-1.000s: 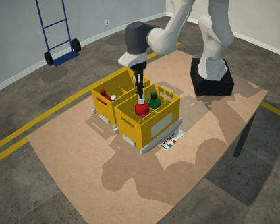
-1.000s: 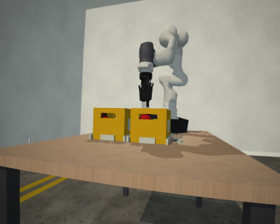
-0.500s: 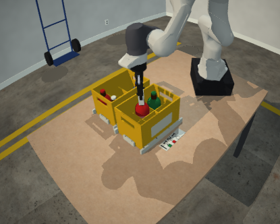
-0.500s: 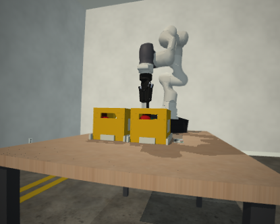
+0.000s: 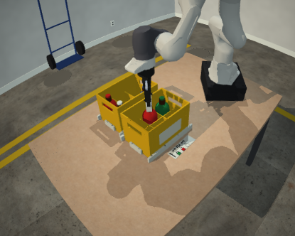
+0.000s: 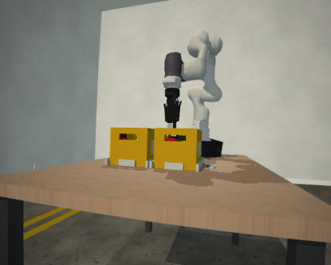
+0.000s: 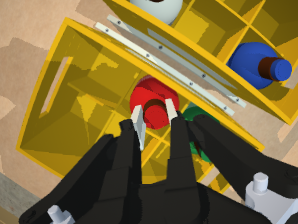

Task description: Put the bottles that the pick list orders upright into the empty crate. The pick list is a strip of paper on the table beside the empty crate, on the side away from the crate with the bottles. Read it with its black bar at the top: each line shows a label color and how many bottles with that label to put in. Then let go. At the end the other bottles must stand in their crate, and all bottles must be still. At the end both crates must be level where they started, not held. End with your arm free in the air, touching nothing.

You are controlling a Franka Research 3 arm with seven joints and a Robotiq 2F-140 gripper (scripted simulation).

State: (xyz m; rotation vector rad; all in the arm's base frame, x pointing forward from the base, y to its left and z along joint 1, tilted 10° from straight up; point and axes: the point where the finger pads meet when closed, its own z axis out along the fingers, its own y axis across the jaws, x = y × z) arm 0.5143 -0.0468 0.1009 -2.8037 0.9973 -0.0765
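My hand is 80 mm above the red-label bottle. The rest, counted from my hand: white-capped bottle 120 mm to the right, 90 mm below, 90 mm ahead; then blue-label bottle 140 mm to the right, 90 mm below, 80 mm behind; then green bottle 90 mm below, 90 mm behind, 10 mm to the right.
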